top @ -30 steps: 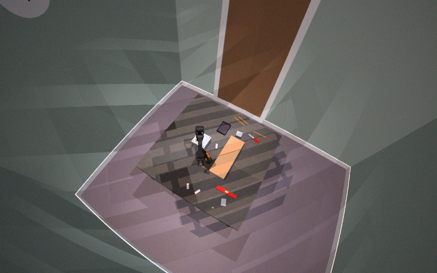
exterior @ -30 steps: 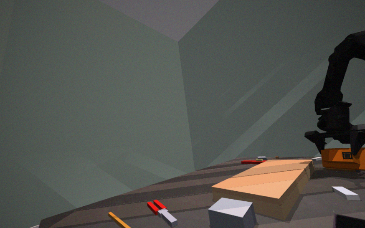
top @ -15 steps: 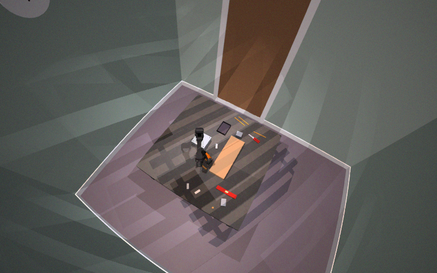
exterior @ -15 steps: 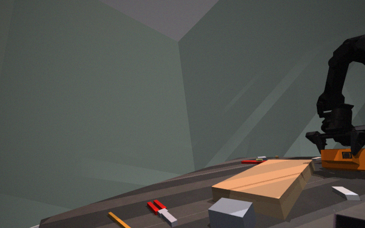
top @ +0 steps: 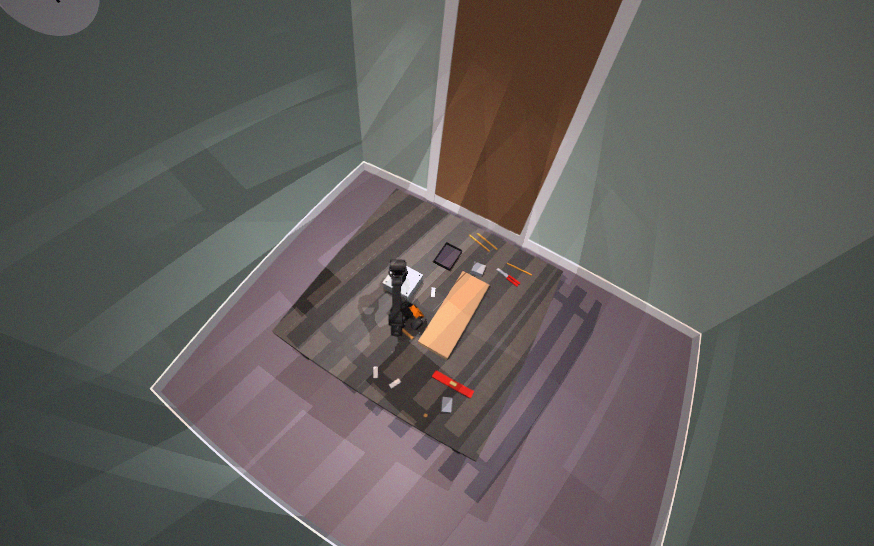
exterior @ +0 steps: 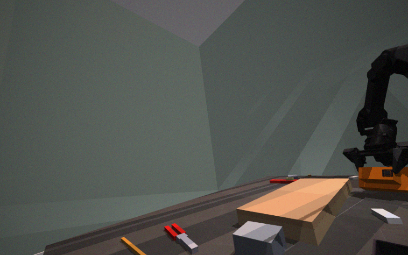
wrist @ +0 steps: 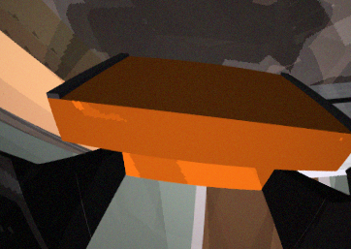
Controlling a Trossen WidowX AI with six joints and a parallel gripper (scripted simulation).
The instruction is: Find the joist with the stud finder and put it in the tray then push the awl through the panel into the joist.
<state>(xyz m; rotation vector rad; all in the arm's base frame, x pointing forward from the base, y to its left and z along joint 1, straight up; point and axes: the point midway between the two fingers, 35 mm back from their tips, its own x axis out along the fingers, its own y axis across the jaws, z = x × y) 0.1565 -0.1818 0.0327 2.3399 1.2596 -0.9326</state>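
My gripper tip is now 1 cm past the orange stud finder, 1 cm to the right of it and 1 cm above it. The rest, counted from my gripper tip: red level: 31 cm ahead, 30 cm to the right, 6 cm below; square indicator: 2 cm behind, 2 cm to the left; yellow-handled awl: 4 cm behind, 10 cm to the right, 7 cm below.
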